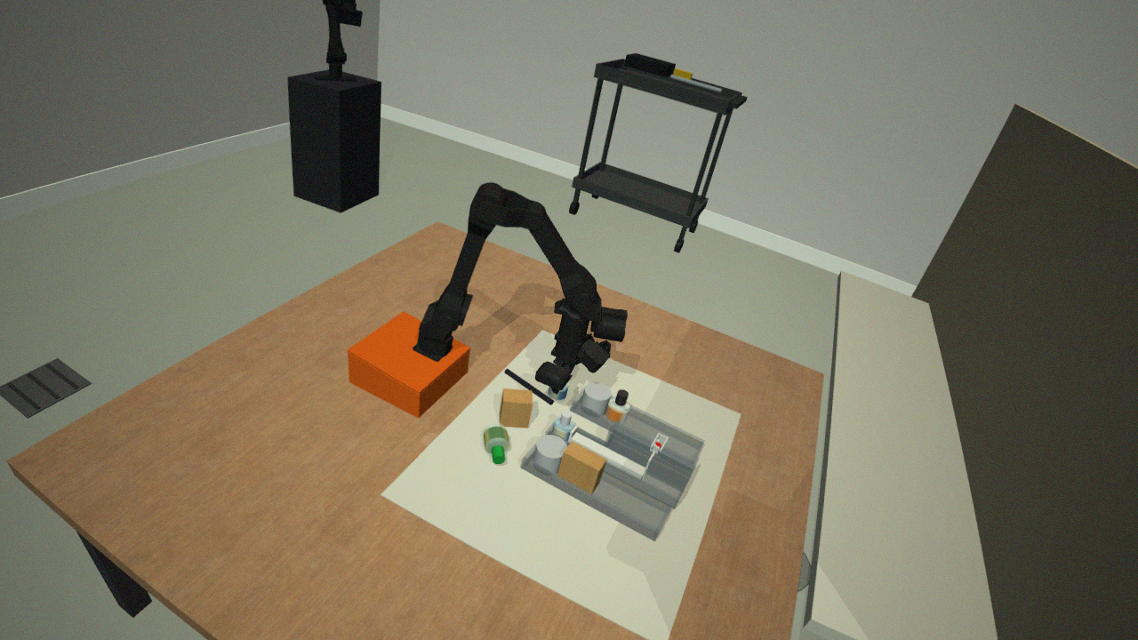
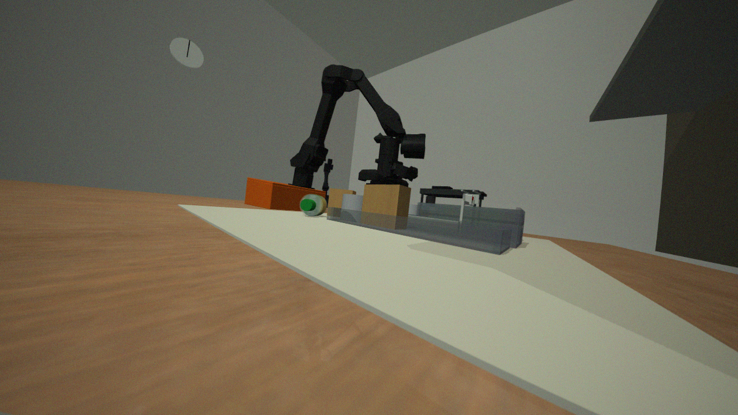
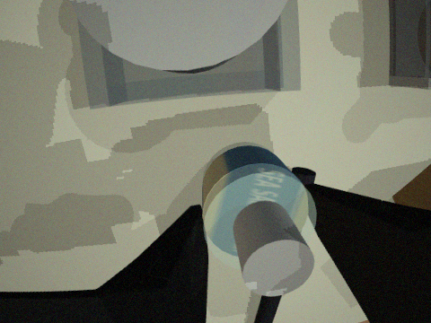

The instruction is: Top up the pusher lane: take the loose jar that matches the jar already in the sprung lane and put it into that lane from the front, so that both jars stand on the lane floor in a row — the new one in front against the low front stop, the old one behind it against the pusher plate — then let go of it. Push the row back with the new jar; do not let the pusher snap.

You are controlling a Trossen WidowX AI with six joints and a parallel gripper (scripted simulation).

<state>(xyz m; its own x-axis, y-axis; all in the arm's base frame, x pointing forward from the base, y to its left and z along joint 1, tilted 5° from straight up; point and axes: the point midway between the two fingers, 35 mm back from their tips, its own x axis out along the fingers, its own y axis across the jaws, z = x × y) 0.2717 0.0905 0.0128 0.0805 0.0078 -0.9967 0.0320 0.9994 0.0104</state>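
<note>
Now: the white mat 120 mm ahead of my gripper tip, 110 mm to the right of it and 30 mm below it. Round my gripper tip: thin black stick (70 mm behind, 20 mm below, 10 mm to the right); white pusher plate (170 mm ahead, 100 mm to the right, 20 mm above); grey lane rack (210 mm ahead, 110 mm to the right, 10 mm below).
</note>
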